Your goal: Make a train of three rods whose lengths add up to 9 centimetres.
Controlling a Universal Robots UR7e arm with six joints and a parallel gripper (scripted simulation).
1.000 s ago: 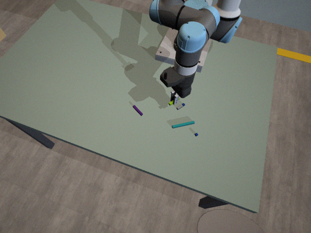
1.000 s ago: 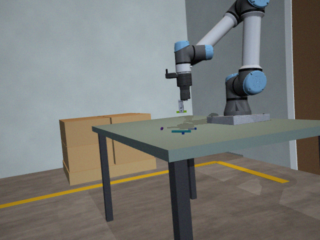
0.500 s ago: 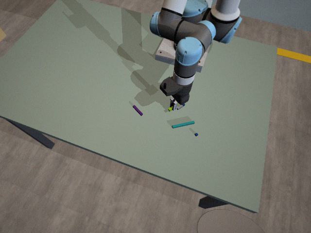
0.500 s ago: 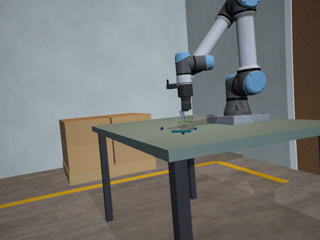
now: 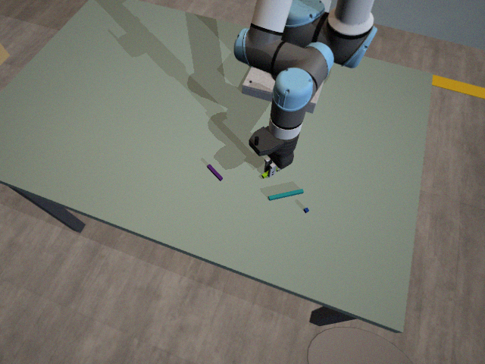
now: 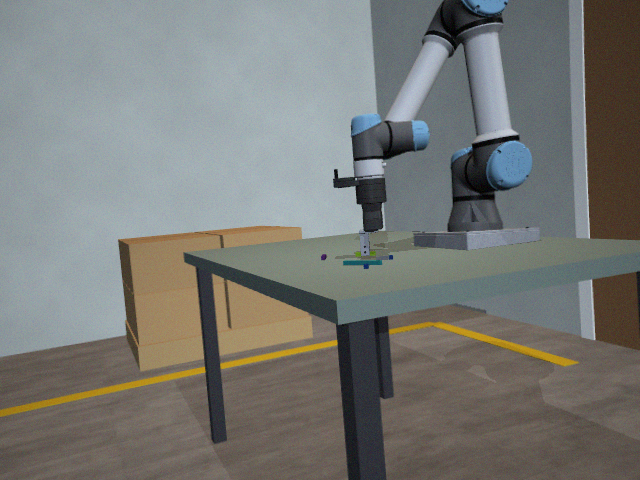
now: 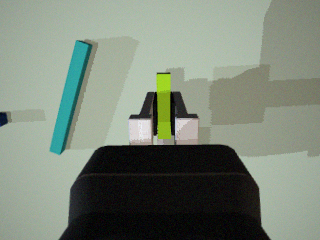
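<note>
My hand is 10 mm above the lime rod. The rest, counted from my hand: purple rod: 60 mm ahead, 150 mm to the right, 30 mm below; then turquoise rod: 40 mm ahead, 70 mm to the left, 30 mm below; then grey rod: 40 mm behind, 20 mm to the left, 30 mm below.
</note>
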